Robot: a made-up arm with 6 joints.
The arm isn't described. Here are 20 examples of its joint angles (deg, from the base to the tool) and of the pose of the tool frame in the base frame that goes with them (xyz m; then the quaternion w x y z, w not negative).
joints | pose
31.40 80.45 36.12 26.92 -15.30 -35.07 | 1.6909 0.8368 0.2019 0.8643 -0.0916 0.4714 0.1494
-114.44 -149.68 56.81 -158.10 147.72 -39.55 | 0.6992 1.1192 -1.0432 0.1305 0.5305 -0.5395 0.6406
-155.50 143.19 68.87 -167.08 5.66 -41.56 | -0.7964 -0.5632 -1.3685 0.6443 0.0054 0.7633 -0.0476
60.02 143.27 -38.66 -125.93 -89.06 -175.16 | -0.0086 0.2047 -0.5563 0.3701 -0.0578 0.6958 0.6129
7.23 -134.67 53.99 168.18 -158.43 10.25 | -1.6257 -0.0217 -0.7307 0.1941 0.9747 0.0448 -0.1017
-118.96 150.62 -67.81 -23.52 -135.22 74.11 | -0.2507 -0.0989 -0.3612 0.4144 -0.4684 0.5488 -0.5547
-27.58 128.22 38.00 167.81 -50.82 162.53 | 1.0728 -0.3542 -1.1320 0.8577 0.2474 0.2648 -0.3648
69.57 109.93 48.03 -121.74 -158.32 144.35 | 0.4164 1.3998 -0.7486 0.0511 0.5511 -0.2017 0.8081
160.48 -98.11 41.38 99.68 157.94 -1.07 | 1.8505 -0.6894 0.4605 0.2161 -0.2002 0.8051 0.5149
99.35 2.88 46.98 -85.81 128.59 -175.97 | -0.0950 0.6610 2.0608 0.8696 -0.4100 0.2635 -0.0796
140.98 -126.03 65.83 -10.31 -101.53 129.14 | 1.4797 -0.9623 -0.5385 0.6593 0.1053 -0.7443 0.0144
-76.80 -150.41 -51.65 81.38 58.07 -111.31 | -0.2464 0.9279 -0.2058 0.7644 -0.5483 -0.3390 0.0136
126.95 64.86 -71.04 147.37 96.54 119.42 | -0.6328 0.5792 0.4260 0.2385 -0.6160 0.3237 -0.6774
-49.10 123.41 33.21 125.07 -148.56 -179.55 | 0.9298 -0.9093 -1.0390 0.5362 -0.3877 -0.2968 -0.6886
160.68 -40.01 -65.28 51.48 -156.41 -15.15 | 0.2547 0.0341 1.2744 0.5052 -0.8589 -0.0362 -0.0753
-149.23 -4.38 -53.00 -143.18 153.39 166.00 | -0.1320 -0.2528 1.1739 0.3903 -0.8053 -0.4429 -0.0547
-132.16 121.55 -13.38 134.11 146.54 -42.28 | -0.4425 -0.6827 -0.9050 0.5523 0.4849 -0.6654 0.1305
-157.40 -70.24 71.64 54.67 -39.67 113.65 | 1.7117 0.8297 1.1169 0.7530 0.0849 -0.4557 0.4670
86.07 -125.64 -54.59 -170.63 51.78 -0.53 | -0.2440 -0.8595 0.1783 0.0888 -0.7668 -0.6188 -0.1457
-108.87 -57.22 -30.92 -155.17 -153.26 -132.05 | 0.3331 0.4498 1.3317 0.2005 0.8414 0.4919 0.0996
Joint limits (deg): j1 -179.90..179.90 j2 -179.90..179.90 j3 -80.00..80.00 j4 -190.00..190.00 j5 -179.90..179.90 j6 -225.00..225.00
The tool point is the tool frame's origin. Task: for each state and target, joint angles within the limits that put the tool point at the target. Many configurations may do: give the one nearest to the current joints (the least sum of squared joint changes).
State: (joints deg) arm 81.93 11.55 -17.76 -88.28 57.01 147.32
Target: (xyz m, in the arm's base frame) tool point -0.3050 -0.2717 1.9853
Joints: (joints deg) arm 49.45 -37.36 28.76 -107.13 57.01 147.32
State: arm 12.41 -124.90 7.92 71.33 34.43 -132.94
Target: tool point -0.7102 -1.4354 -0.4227
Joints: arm 61.01 -136.00 12.56 66.58 34.43 -132.94
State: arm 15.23 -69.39 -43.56 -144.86 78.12 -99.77
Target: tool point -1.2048 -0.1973 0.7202
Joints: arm 17.11 -102.44 -16.33 -152.56 78.12 -99.77
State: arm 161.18 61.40 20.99 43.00 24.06 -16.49
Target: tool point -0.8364 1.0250 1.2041
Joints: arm 135.91 32.48 -5.97 34.41 24.06 -16.49
